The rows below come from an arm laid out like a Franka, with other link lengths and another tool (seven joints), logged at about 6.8 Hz.
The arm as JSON. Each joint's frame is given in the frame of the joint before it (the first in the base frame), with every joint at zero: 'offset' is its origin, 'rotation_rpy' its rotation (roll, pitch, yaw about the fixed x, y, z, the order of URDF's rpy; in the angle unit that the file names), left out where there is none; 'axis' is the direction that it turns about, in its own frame. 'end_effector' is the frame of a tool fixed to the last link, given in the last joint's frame.
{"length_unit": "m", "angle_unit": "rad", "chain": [
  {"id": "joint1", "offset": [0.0, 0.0, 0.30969], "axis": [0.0, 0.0, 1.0]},
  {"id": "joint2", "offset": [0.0, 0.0, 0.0], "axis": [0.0, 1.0, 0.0]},
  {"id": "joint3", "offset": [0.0, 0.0, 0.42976], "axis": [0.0, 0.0, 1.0]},
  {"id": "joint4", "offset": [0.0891, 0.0, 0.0], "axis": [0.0, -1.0, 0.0]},
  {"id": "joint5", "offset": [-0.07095, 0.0, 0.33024], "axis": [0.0, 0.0, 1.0]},
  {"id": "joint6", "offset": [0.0, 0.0, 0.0], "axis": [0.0, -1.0, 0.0]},
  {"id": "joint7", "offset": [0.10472, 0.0, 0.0], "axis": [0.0, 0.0, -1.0]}
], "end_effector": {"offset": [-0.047, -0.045, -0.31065], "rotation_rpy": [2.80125, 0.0, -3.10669]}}
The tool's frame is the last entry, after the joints.
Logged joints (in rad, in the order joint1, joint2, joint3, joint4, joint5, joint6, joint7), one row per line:
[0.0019, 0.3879, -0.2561, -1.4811, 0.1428, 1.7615, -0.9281]
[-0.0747, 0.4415, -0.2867, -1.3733, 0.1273, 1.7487, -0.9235]
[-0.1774, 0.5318, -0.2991, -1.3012, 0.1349, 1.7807, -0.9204]
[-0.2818, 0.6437, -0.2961, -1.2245, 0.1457, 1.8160, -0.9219]
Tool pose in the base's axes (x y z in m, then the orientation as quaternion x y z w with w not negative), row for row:
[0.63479, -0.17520, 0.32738, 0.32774, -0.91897, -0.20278, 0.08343]
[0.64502, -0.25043, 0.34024, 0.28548, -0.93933, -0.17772, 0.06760]
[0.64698, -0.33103, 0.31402, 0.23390, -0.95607, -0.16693, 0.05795]
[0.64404, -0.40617, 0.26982, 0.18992, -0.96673, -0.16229, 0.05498]
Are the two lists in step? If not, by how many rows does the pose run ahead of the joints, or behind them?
They are in step.
